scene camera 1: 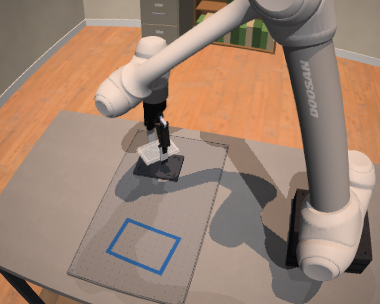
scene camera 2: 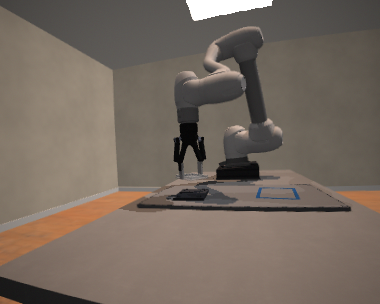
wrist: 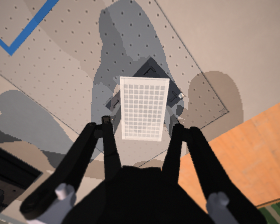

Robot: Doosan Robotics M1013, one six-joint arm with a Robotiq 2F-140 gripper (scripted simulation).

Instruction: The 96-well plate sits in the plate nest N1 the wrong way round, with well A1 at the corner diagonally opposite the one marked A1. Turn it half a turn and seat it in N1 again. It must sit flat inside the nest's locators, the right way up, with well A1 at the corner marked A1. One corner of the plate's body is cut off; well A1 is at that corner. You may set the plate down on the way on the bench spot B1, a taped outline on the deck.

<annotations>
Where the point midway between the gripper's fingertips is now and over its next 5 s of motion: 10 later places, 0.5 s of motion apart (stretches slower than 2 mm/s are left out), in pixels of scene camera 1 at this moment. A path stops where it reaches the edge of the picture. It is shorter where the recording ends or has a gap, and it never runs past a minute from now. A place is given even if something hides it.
The gripper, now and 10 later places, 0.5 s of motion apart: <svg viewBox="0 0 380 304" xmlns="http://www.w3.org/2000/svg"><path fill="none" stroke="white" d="M157 151L158 153L158 157L158 161L158 161L158 162L158 162L158 163L158 162L158 159L158 153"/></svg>
</annotations>
